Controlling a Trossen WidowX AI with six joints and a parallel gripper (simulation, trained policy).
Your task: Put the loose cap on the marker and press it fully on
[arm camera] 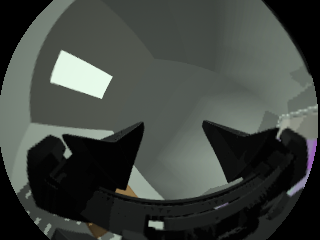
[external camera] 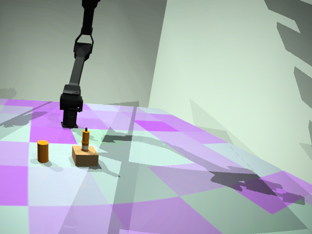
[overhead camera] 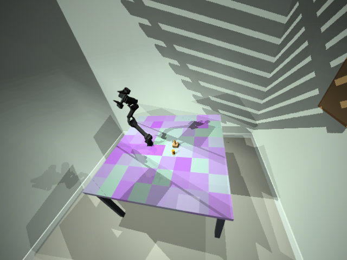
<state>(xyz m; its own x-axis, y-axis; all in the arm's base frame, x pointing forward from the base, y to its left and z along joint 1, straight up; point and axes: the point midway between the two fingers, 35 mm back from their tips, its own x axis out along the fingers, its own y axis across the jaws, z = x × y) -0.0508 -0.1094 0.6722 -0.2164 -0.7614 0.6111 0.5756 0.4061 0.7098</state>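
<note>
The orange cap is 38 cm ahead of my gripper tip, 1 cm to the left of it and 67 cm below it. Also, from my gripper tip: tan holder block: 38 cm ahead, 13 cm to the left, 68 cm below.
</note>
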